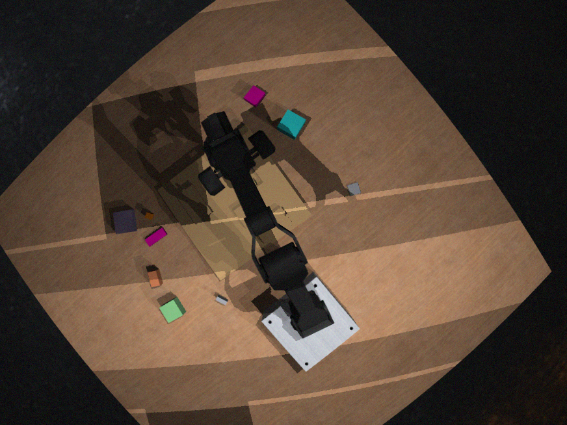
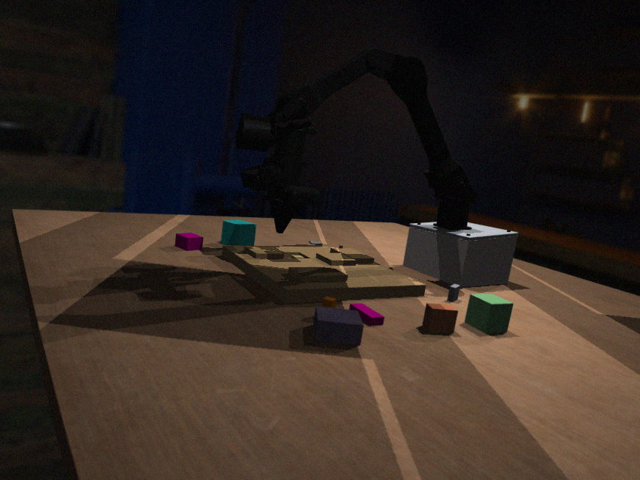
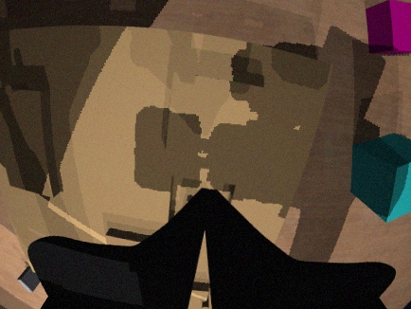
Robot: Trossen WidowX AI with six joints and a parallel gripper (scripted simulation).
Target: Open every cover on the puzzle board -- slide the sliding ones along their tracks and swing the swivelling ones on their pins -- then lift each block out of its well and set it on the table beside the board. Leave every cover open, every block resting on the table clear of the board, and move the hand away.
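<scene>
Right now my gripper tip is 80 mm past the tan puzzle board, 60 mm to the right of it and 50 mm above it. The rest, counted from my gripper tip: orange block (20 mm ahead, 280 mm to the left, 50 mm below); then teal cube (30 mm ahead, 170 mm to the right, 40 mm below); then magenta cube (150 mm ahead, 130 mm to the right, 50 mm below).
</scene>
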